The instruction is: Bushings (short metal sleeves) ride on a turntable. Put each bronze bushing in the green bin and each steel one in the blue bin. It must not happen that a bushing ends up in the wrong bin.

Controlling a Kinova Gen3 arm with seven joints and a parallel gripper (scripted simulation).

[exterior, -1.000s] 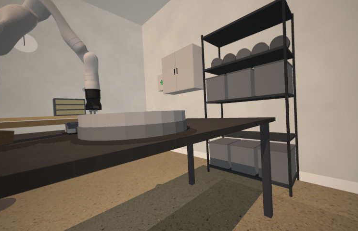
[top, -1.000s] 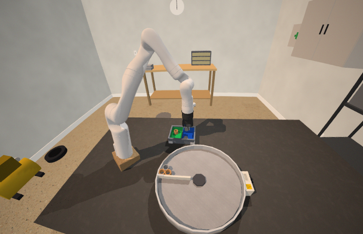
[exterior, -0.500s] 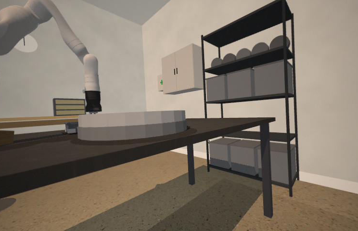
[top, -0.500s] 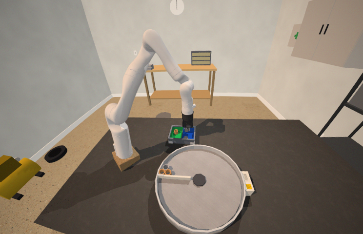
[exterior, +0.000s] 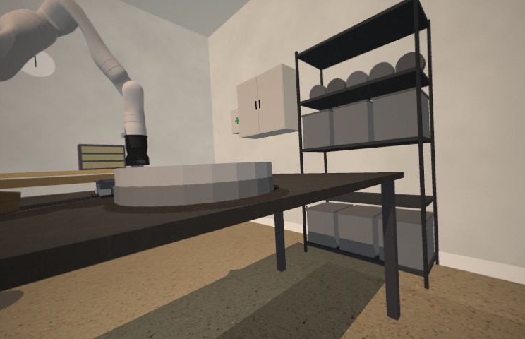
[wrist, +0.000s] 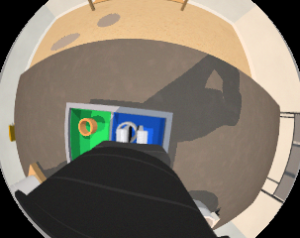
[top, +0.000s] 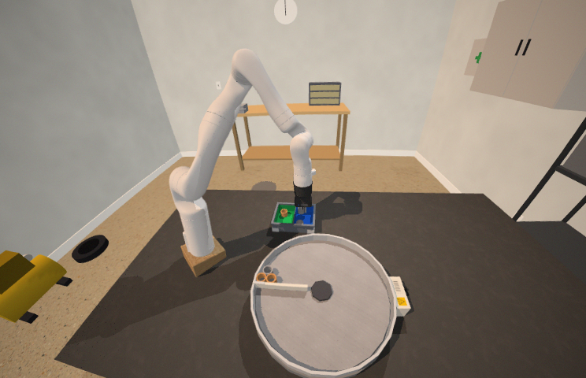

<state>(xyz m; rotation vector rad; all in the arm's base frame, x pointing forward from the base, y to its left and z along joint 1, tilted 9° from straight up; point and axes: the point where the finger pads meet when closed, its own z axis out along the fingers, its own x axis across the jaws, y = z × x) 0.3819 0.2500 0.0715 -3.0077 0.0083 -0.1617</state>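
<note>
The green bin lies 40 mm to the right of my hand, 40 mm behind it and 20 mm below it. Round my hand: turntable (390 mm to the right, 70 mm ahead).
</note>
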